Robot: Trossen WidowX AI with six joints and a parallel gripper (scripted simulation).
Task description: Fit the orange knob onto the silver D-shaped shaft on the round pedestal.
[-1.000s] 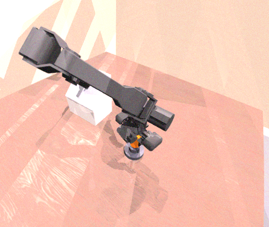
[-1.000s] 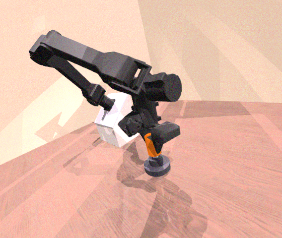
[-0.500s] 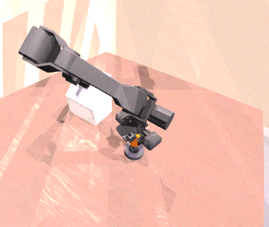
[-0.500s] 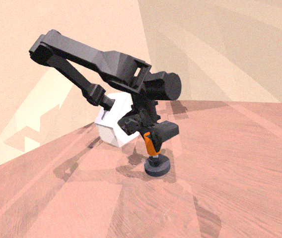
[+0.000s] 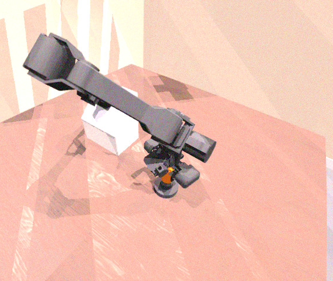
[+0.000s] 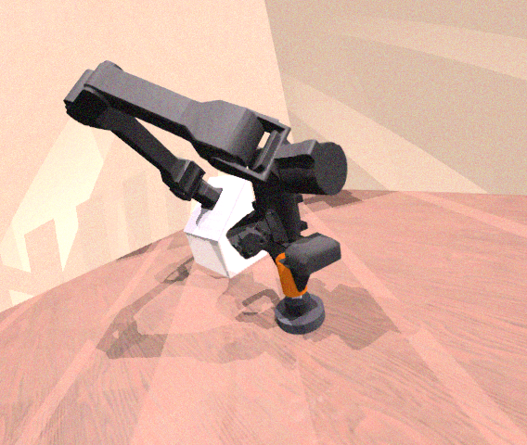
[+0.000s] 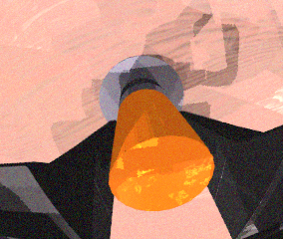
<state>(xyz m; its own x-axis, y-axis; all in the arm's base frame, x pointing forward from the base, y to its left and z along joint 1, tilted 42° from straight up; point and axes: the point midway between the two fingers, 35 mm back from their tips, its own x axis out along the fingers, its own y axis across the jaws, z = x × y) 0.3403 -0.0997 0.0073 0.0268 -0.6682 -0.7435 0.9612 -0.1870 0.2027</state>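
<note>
Now: gripper tip 30 mm below the orange knob. The rest, counted from my gripper tip: round pedestal 40 mm below.
</note>
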